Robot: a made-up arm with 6 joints. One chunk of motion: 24 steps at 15 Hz.
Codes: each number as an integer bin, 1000 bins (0 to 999) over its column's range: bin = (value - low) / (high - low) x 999, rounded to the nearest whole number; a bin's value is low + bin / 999 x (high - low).
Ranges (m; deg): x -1.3..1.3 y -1.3..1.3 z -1.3..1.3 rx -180..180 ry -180..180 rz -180..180
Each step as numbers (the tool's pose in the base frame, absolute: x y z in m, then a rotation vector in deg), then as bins.
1 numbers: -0.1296 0.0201 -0.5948 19.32 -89.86 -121.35
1 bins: 450 507 271 553 250 163
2 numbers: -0.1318 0.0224 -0.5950 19.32 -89.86 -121.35
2 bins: 449 508 271 553 250 163
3 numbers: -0.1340 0.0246 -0.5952 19.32 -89.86 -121.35
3 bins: 448 509 271 553 250 163
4 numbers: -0.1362 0.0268 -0.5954 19.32 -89.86 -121.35
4 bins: 447 510 271 553 250 163
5 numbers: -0.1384 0.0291 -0.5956 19.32 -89.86 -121.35
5 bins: 446 511 271 553 250 163
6 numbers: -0.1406 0.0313 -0.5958 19.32 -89.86 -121.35
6 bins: 445 512 271 553 250 163
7 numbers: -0.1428 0.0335 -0.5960 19.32 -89.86 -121.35
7 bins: 445 512 270 553 250 163
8 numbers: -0.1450 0.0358 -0.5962 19.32 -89.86 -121.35
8 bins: 444 513 270 553 250 163
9 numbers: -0.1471 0.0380 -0.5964 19.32 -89.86 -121.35
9 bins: 443 514 270 553 250 163
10 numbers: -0.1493 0.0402 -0.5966 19.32 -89.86 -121.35
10 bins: 442 515 270 553 250 163
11 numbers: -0.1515 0.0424 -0.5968 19.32 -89.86 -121.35
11 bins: 441 516 270 553 250 163
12 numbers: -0.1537 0.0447 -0.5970 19.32 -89.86 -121.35
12 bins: 440 517 270 553 250 163
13 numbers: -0.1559 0.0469 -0.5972 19.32 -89.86 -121.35
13 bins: 440 518 270 553 250 163
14 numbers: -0.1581 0.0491 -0.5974 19.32 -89.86 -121.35
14 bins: 439 518 270 553 250 163
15 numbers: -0.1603 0.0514 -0.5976 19.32 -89.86 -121.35
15 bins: 438 519 270 553 250 163
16 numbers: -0.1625 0.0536 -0.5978 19.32 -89.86 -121.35
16 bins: 437 520 270 553 250 163
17 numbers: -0.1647 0.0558 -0.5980 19.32 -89.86 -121.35
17 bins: 436 521 270 553 250 163
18 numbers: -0.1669 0.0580 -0.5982 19.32 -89.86 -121.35
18 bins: 435 522 270 553 250 163
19 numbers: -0.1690 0.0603 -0.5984 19.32 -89.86 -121.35
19 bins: 435 523 270 553 250 163
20 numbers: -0.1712 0.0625 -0.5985 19.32 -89.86 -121.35
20 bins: 434 524 270 553 250 163
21 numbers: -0.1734 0.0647 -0.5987 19.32 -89.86 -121.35
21 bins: 433 524 269 553 250 163
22 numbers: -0.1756 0.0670 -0.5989 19.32 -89.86 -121.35
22 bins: 432 525 269 553 250 163
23 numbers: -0.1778 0.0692 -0.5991 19.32 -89.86 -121.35
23 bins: 431 526 269 553 250 163
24 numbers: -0.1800 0.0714 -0.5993 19.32 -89.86 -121.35
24 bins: 430 527 269 553 250 163
